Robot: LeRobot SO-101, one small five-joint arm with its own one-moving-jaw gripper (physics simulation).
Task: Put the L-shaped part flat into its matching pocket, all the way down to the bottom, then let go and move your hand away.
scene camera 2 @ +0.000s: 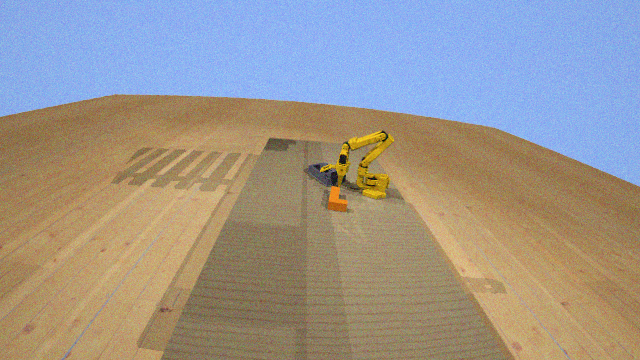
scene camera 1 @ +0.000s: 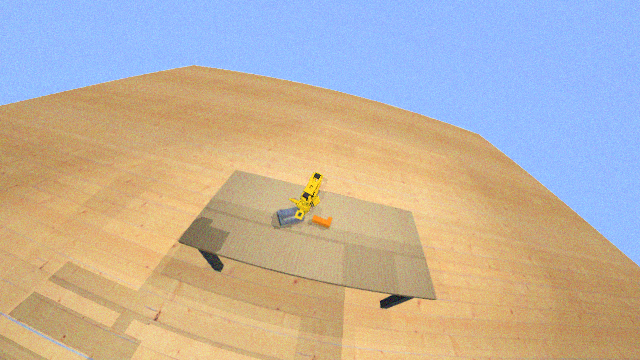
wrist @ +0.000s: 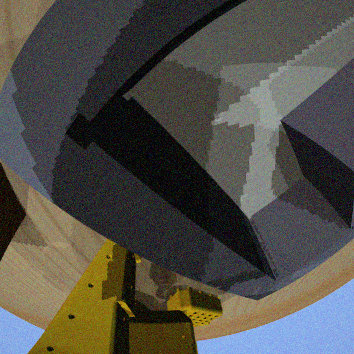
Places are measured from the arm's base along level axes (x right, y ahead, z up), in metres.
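Pixels of known places: hand at its tool point: (scene camera 2: 339, 185); arm's base at its link origin: (scene camera 2: 367, 191) (scene camera 1: 310, 202) (wrist: 155, 300).
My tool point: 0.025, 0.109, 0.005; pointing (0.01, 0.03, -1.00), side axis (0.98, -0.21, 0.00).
Observation:
Ahead of a thing's pixels: the offset from my tool point to its middle, as dx, dy, dz. "*": to the spot under its first point. Level surfaces: height alone.
The orange L-shaped part {-0.117, +0.017, +0.010} (scene camera 1: 321, 221) (scene camera 2: 337, 205) lies on the table, apart from the pocket block. The blue-grey block with the pocket {+0.073, +0.047, +0.013} (scene camera 1: 280, 219) (scene camera 2: 315, 171) (wrist: 165, 215) lies left of the part in scene camera 1 and behind it in scene camera 2. The block fills much of the wrist view, with bare pocket floor and a corner of its inner wall showing. My gripper (scene camera 1: 296, 208) (scene camera 2: 331, 178) is wide open and empty, low at the block's end nearer the part. In the wrist view one jaw shows below the block. Its exact height over the rim is unclear.
The table {dz -0.005} (scene camera 1: 380, 235) (scene camera 2: 280, 300) carries the part, the block and the yellow arm. The arm's base (scene camera 2: 374, 193) stands beside the part near the table's right edge in scene camera 2. A dark reddish shape {* -0.061, +0.017, +0.005} (wrist: 7, 212) shows at the wrist view's left edge.

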